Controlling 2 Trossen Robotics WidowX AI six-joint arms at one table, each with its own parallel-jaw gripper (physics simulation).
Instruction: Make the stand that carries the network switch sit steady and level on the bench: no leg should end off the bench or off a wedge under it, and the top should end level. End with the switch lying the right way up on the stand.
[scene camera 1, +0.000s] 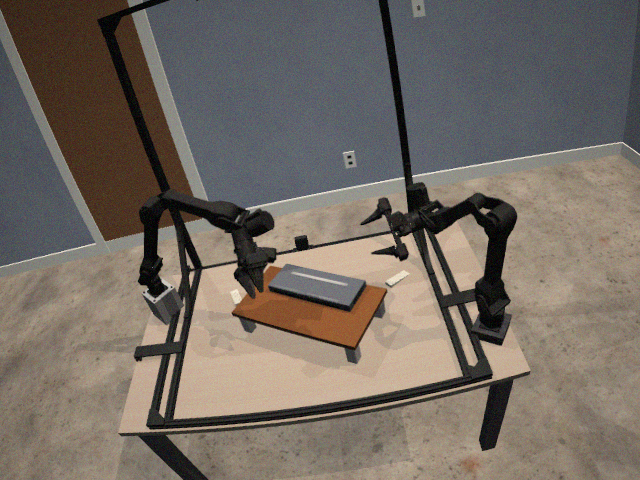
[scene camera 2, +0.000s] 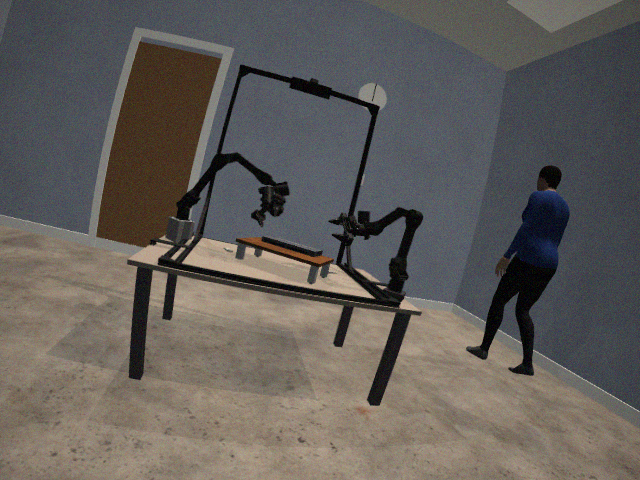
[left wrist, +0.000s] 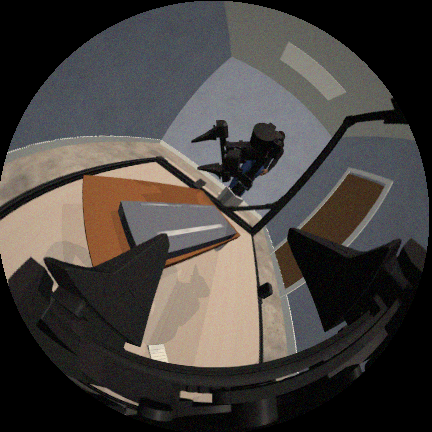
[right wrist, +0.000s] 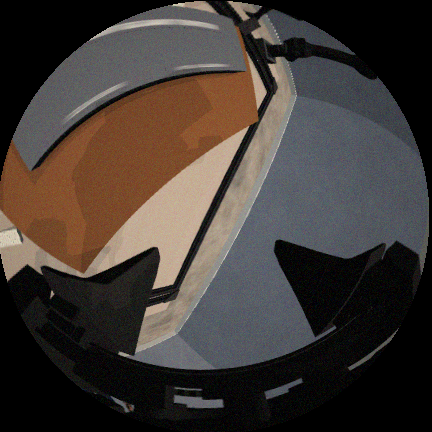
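Seen in the pictures: left gripper, between the fingertips: (scene camera 1: 365, 238) (scene camera 2: 330, 227) (left wrist: 229, 237); right gripper, between the fingertips: (scene camera 1: 257, 295) (scene camera 2: 268, 221) (left wrist: 193, 155) (right wrist: 217, 250); left arm's base, origin of its link: (scene camera 1: 491, 322) (scene camera 2: 394, 290) (right wrist: 269, 50); right arm's base, origin of its link: (scene camera 1: 157, 290) (scene camera 2: 181, 219) (left wrist: 234, 192).
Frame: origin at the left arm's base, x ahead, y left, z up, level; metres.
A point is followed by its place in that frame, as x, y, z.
Note:
The stand has an orange-brown top (scene camera 1: 305, 322) @(0.481, 0.251, 0.067) (scene camera 2: 250, 241) @(0.668, 0.277, 0.067) (left wrist: 100, 210) @(0.348, 0.167, 0.067) (right wrist: 135, 145) @(0.569, 0.236, 0.067) on grey legs. No wedge shows under a leg; whether the top is exactly level cannot be told. The grey, flat switch (scene camera 1: 317, 286) @(0.512, 0.131, 0.095) (scene camera 2: 292, 246) @(0.497, 0.175, 0.088) (left wrist: 175, 225) @(0.475, 0.109, 0.094) (right wrist: 150, 50) @(0.535, 0.142, 0.094) lies on its rear part. One pale wedge (scene camera 1: 235, 296) @(0.862, 0.191, -0.028) (scene camera 2: 227, 249) @(0.841, 0.218, -0.023) lies left of the stand, another pale wedge (scene camera 1: 397, 279) @(0.366, -0.096, -0.025) right of it. My right gripper (scene camera 1: 256, 295) @(0.582, 0.301, 0.182) (right wrist: 217, 250) @(0.582, 0.301, 0.182) is open and empty above the stand's left end. My left gripper (scene camera 1: 367, 238) @(0.400, 0.002, 0.208) (scene camera 2: 331, 228) @(0.400, 0.002, 0.208) (left wrist: 229, 237) @(0.400, 0.002, 0.208) is open and empty, behind and right of the stand.
A black rail frame (scene camera 1: 310, 411) @(0.338, 0.466, -0.014) (scene camera 2: 268, 284) @(0.393, 0.508, -0.022) borders the bench (scene camera 1: 248, 387) @(0.559, 0.477, -0.033), with uprights and a top bar (scene camera 2: 273, 75) @(0.960, 0.033, 0.994) over it. A small black block (scene camera 1: 300, 241) @(0.781, -0.122, 0.012) sits on the rear rail. A person (scene camera 2: 545, 227) stands away from the bench at right.

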